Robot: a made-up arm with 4 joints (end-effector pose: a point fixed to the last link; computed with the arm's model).
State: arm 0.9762 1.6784 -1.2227 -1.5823
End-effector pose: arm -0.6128 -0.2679 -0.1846 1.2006 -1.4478 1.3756
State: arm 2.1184 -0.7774 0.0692 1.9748
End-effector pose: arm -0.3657 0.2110 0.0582 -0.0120 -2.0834 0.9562
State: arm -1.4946 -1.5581 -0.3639 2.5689
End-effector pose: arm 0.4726 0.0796 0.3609 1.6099 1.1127 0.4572
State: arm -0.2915 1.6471 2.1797 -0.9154
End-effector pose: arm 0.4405 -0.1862 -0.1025 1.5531 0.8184 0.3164
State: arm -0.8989 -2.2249 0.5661 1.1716
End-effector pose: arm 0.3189 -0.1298 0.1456 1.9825 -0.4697 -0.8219
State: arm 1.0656 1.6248 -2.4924 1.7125
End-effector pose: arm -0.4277 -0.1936 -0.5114 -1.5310 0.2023 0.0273
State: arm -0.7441 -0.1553 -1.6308 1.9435
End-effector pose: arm 0.4365 -0.0240 -0.5222 -0.2660 1.0312 -1.7151
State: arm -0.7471 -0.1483 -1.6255 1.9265
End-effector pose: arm 0.4385 -0.0233 -0.5203 -0.2814 1.0127 -1.7027
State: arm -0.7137 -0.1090 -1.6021 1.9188
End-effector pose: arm 0.4180 -0.0213 -0.5345 -0.3405 1.0084 -1.6649
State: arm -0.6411 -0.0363 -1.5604 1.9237
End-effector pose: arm 0.3707 -0.0181 -0.5637 -0.4420 1.0254 -1.5967
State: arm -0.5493 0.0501 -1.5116 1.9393
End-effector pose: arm 0.3065 -0.0152 -0.5956 -0.5568 1.0627 -1.5108
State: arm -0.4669 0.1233 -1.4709 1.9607
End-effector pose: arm 0.2454 -0.0138 -0.6188 -0.6494 1.1085 -1.4345
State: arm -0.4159 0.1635 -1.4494 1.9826
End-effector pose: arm 0.2065 -0.0137 -0.6305 -0.6976 1.1474 -1.3947
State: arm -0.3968 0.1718 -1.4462 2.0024
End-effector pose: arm 0.1920 -0.0142 -0.6347 -0.7050 1.1736 -1.3933
